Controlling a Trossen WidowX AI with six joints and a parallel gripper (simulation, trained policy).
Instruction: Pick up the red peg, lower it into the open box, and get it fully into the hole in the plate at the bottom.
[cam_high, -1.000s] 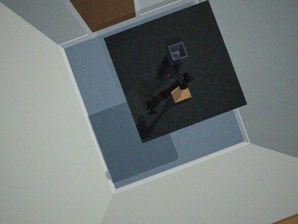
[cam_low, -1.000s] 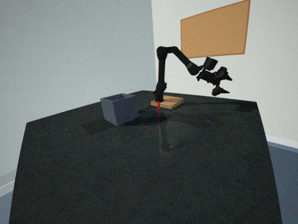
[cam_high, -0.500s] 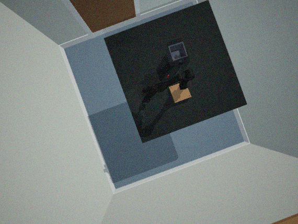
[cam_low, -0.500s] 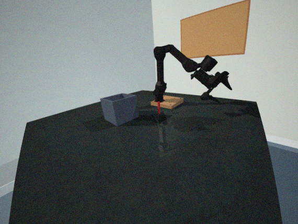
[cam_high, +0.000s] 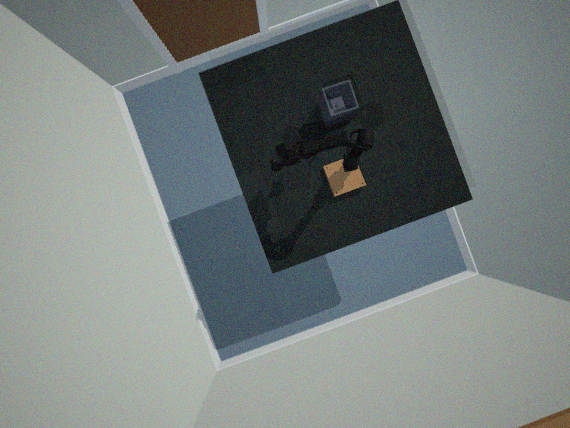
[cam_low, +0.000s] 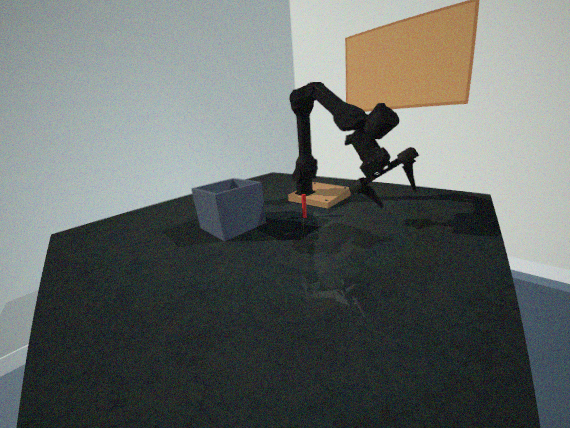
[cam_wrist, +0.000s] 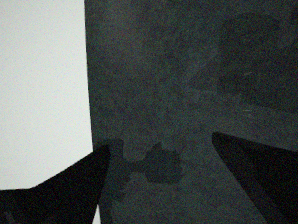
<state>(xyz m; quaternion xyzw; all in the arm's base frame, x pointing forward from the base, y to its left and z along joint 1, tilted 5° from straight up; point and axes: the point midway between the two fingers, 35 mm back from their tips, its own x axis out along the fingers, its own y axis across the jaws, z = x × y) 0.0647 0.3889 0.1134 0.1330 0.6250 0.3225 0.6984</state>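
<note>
My gripper tip is now 80 mm short of the red peg, 280 mm to the left of it and 50 mm above it. The rest, counted from my gripper tip: plate: 280 mm ahead, 410 mm to the right, 50 mm below.
</note>
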